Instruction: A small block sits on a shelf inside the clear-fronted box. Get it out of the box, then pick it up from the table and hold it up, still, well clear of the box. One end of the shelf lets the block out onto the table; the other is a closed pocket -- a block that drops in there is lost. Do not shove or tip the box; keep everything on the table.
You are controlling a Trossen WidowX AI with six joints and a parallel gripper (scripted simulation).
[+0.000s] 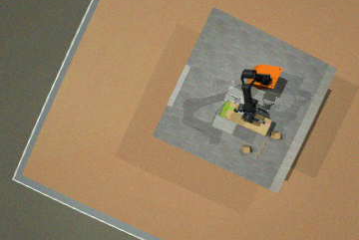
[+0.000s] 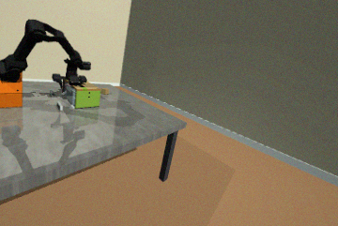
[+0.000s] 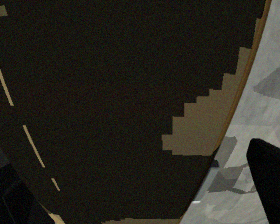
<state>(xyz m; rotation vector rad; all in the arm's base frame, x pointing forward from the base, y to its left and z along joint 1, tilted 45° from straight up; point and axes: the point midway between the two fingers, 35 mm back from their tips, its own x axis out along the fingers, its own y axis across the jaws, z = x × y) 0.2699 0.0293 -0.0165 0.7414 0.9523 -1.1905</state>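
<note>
The box lies 30 mm ahead of my gripper tip, 20 mm to the left of it and 20 mm below it.
</note>
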